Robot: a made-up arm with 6 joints.
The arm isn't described. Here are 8 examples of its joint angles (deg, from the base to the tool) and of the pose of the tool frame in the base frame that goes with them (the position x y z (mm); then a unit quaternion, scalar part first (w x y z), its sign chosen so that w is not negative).
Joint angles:
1: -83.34 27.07 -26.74 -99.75 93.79 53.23
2: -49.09 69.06 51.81 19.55 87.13 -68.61
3: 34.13 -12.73 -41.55 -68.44 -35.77 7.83
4: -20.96 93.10 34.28 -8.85 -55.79 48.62
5: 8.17 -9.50 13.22 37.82 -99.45 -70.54
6: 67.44 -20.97 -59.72 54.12 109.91 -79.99
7: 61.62 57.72 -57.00 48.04 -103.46 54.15
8: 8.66 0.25 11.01 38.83 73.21 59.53
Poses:
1: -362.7 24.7 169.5 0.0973 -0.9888 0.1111 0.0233
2: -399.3 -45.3 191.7 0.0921 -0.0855 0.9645 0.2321
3: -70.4 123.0 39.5 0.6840 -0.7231 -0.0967 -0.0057
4: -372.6 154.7 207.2 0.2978 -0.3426 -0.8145 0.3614
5: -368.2 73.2 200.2 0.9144 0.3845 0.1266 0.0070
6: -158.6 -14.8 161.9 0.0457 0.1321 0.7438 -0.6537
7: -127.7 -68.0 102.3 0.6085 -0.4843 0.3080 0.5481
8: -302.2 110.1 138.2 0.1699 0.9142 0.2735 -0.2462
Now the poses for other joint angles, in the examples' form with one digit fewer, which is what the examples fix.
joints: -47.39 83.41 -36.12 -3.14 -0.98 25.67
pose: -217 92 148 0.020 -0.772 -0.629 -0.093
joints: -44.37 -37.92 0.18 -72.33 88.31 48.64
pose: -429 28 104 0.453 0.790 -0.114 -0.397
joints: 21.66 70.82 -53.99 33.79 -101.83 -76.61
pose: -135 -80 80 0.708 -0.297 -0.630 -0.118
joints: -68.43 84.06 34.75 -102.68 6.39 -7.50
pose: -410 -5 358 0.895 -0.139 -0.418 0.066
